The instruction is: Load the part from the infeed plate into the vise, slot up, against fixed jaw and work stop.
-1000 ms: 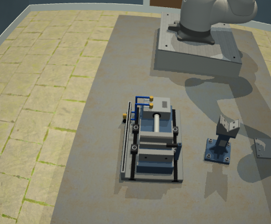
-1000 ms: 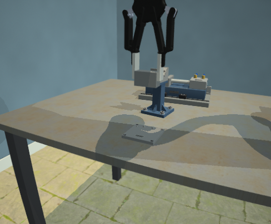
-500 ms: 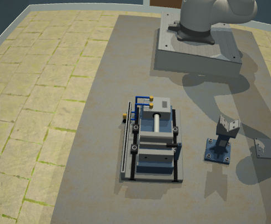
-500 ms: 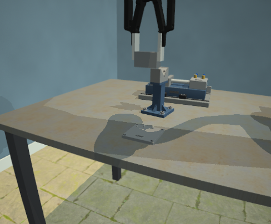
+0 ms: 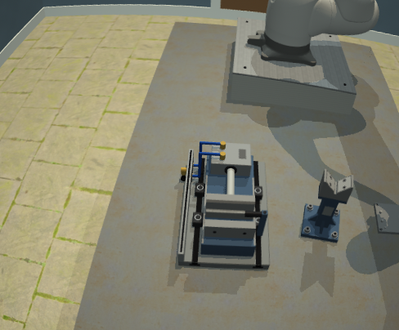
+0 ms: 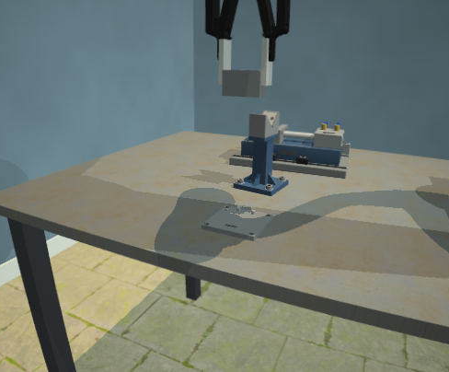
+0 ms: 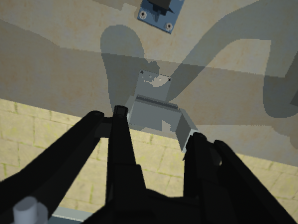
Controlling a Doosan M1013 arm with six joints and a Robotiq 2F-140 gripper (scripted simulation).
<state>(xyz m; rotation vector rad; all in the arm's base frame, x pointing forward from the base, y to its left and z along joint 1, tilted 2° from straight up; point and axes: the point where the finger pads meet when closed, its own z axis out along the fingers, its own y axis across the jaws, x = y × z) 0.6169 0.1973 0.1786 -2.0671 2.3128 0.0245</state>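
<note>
Right now my hand is 3 cm above the part. Also, from my hand: work stop 5 cm ahead, 37 cm to the right, 17 cm below; then infeed plate 1 cm to the left, 25 cm below; then blue pedestal 1 cm ahead, 19 cm to the right, 20 cm below.
</note>
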